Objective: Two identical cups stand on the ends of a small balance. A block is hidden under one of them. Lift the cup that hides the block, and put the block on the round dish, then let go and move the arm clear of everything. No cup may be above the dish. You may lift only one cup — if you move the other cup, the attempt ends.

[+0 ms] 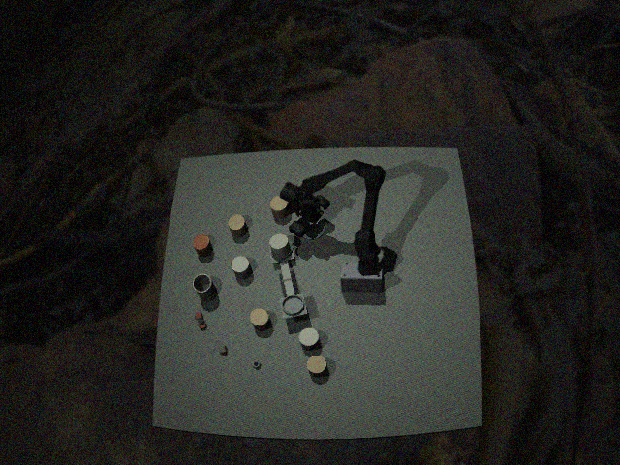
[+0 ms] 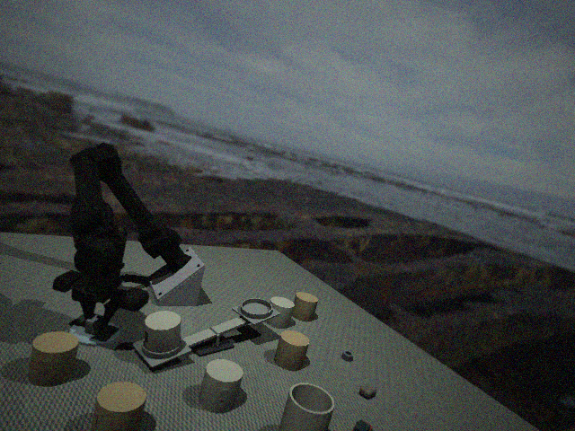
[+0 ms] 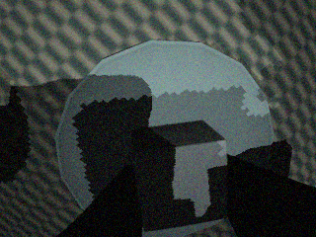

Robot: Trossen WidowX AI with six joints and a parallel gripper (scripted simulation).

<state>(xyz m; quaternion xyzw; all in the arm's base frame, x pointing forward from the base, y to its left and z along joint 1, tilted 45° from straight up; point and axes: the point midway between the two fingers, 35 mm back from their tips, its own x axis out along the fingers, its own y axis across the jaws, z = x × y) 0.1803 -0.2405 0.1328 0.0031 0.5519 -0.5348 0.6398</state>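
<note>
Now: the round pale blue dish 1 cm below my gripper tip. From my gripper tip the other things lie so: small dark piece: 55 cm to the left, 27 cm ahead, 1 cm below; balance beam: 23 cm to the left, 11 cm ahead, 2 cm above.
</note>
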